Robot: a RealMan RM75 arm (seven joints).
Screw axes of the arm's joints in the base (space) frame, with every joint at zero. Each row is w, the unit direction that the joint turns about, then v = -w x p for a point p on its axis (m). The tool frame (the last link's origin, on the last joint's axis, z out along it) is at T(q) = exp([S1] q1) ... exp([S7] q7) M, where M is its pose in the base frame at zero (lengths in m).
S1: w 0 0 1 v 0.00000 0.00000 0.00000
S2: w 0 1 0 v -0.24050 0.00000 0.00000
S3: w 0 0 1 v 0.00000 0.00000 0.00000
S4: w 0 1 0 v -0.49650 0.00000 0.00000
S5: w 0 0 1 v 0.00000 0.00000 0.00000
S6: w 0 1 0 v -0.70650 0.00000 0.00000
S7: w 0 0 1 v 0.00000 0.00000 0.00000
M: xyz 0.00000 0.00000 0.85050 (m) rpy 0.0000 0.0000 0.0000 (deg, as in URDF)
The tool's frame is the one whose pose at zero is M.
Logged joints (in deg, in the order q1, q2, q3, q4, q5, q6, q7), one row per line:
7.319 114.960 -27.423 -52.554 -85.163 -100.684 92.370
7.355 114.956 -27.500 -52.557 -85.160 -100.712 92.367
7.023 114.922 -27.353 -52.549 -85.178 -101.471 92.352
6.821 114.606 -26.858 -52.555 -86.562 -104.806 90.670
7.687 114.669 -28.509 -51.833 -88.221 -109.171 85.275
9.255 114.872 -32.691 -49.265 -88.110 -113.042 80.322
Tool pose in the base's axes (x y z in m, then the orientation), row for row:
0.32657 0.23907 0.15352 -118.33 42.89 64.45
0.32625 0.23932 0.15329 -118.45 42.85 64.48
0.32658 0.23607 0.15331 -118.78 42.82 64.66
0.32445 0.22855 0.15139 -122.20 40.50 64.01
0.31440 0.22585 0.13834 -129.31 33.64 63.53
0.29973 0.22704 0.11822 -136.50 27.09 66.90
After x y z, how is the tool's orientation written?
As a rotation vector, in degrees.
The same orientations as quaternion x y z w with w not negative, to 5 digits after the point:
-0.78980 0.28627 0.43018 0.33047
-0.79028 0.28589 0.43020 0.32963
-0.79137 0.28529 0.43079 0.32676
-0.80783 0.26774 0.42315 0.31091
-0.84005 0.21854 0.41272 0.27607
-0.86207 0.17109 0.42251 0.22148

